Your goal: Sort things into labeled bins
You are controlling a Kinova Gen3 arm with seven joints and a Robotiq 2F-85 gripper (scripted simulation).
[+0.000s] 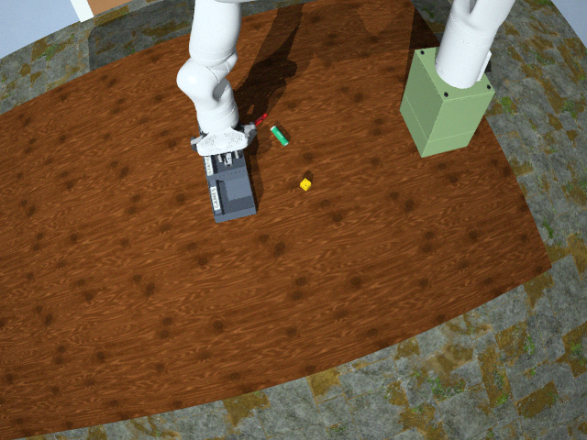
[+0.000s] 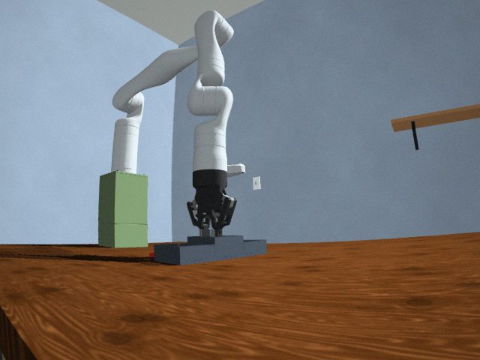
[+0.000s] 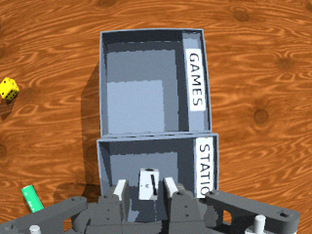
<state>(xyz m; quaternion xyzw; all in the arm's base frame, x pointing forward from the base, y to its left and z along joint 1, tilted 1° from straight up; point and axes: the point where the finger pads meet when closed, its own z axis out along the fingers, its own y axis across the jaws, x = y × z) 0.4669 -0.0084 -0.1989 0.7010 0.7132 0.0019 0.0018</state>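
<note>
Right now the white domino is 3 cm below my hand. The rest, counted from my hand: red marker (8 cm behind, 8 cm to the right, 4 cm below); dark nut (2 cm behind, 7 cm to the right, 3 cm below); metal nut (1 cm ahead, 8 cm to the right, 3 cm below).
</note>
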